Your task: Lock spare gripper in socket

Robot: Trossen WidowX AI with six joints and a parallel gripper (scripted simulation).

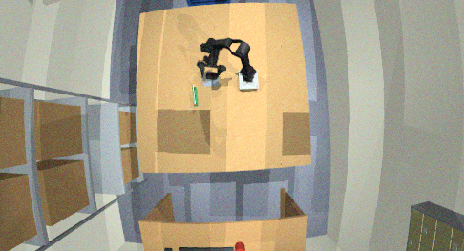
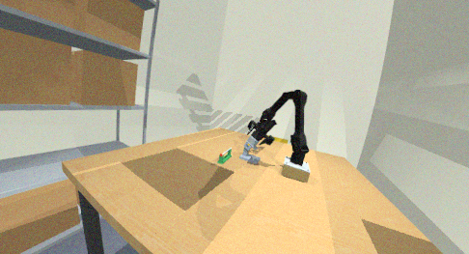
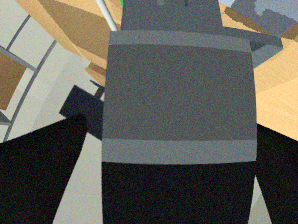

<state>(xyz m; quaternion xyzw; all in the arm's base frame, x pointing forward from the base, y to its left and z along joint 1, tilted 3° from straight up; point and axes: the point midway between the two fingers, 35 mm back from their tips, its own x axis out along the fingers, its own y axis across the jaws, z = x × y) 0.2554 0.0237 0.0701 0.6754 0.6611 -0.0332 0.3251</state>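
My gripper tip is now 1 cm to the left of the spare gripper and 1 cm above it. Round my gripper tip: green holder 11 cm to the left, 11 cm below, 10 cm ahead; then grey mount 8 cm below, 1 cm to the right, 1 cm ahead.
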